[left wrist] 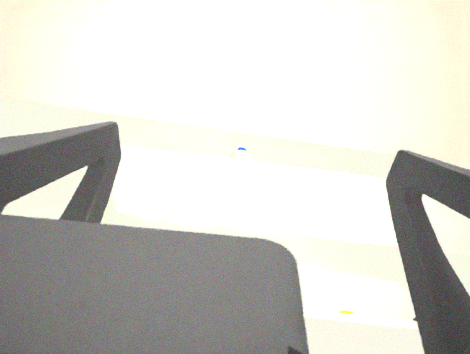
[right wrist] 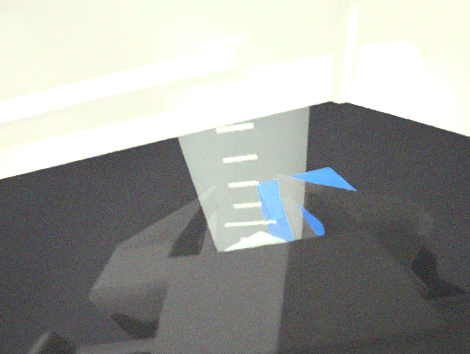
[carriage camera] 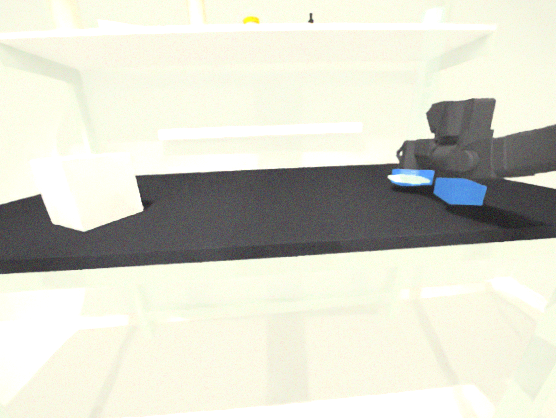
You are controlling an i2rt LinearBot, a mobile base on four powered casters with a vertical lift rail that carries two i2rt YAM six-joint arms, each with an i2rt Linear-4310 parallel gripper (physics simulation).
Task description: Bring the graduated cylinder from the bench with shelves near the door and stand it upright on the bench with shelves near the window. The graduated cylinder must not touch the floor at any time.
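Frame: origin at the left arm's base, x ahead, y left, z up, level; metres.
Where they show: left gripper, fingertip midpoint: (left wrist: 256, 152); right gripper, fingertip midpoint: (right wrist: 247, 187) (carriage camera: 404, 153).
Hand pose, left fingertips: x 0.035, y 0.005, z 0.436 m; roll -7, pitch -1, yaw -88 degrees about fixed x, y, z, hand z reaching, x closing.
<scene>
Things, the pixels of their centre, and the offset from my left fingertips. "spot": a spot on its surface instead. Level surfaces: height alone.
- graduated cylinder, surface spot: (right wrist: 240, 172) spot: dx +0.434, dy -0.696, dz -0.032 m
- cylinder's pale foot, body centre: (carriage camera: 408, 178) dx +0.456, dy -0.696, dz -0.144 m
- black bench top, its level: dz -0.177 m
- white box, body centre: (carriage camera: 91, 187) dx +0.349, dy +0.042, dz -0.112 m
- shelf, its level: dz +0.261 m
- yellow-lidded item, surface spot: (carriage camera: 251, 20) spot: dx +0.751, dy -0.290, dz +0.330 m
- small dark-topped bottle, surface spot: (carriage camera: 311, 19) spot: dx +0.808, dy -0.493, dz +0.350 m
My right gripper (carriage camera: 401, 154) (right wrist: 247, 187) is shut on the graduated cylinder (right wrist: 240, 172), a clear tube with white marks that looks roughly upright. In the carriage view, the cylinder's pale foot (carriage camera: 407, 179) shows below the fingers, overlapping a blue piece in the picture; its clear tube is hard to see there. The gripper is over the right part of a black bench top (carriage camera: 260, 215) with a shelf above. Whether the foot touches anything cannot be told. My left gripper (left wrist: 256, 152) is open, its fingers wide apart with nothing between them.
Two blue pieces (carriage camera: 459, 191) (carriage camera: 426, 174) lie at the right of the bench. A white box (carriage camera: 90, 190) stands at the left. The shelf (carriage camera: 280, 31) holds a yellow-lidded item (carriage camera: 251, 20) and a small dark-topped bottle (carriage camera: 311, 19).
</scene>
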